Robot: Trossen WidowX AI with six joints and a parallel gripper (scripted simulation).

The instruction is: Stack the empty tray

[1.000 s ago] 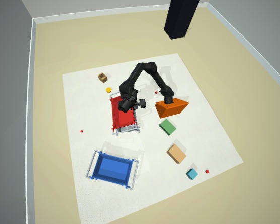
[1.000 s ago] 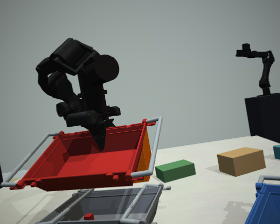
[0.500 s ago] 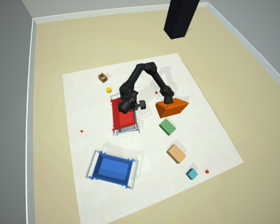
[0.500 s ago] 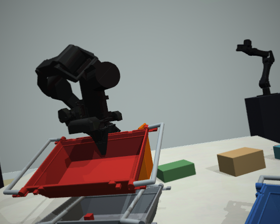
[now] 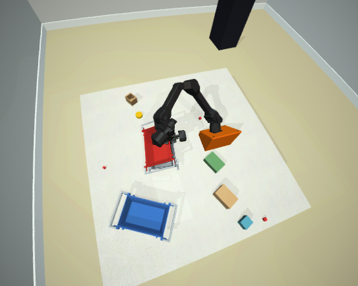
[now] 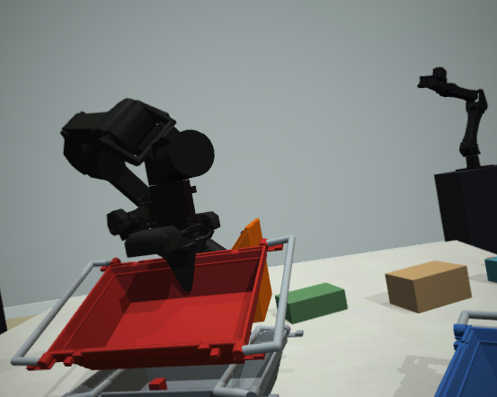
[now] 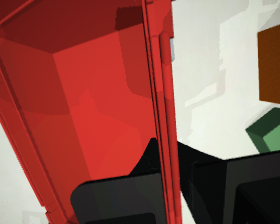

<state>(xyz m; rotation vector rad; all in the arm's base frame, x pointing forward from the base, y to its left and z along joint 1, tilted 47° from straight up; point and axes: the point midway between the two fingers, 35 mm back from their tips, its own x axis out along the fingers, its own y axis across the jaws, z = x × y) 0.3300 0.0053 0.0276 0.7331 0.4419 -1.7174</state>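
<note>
Right now the red tray is 7 cm ahead of my gripper tip and 2 cm to the right of it. From my gripper tip the other things lie so: tan block: 40 cm to the left, 21 cm behind, 11 cm below; green block: 25 cm behind, 18 cm to the left, 12 cm below; yellow disc: 35 cm to the right, 13 cm below, 10 cm ahead.
</note>
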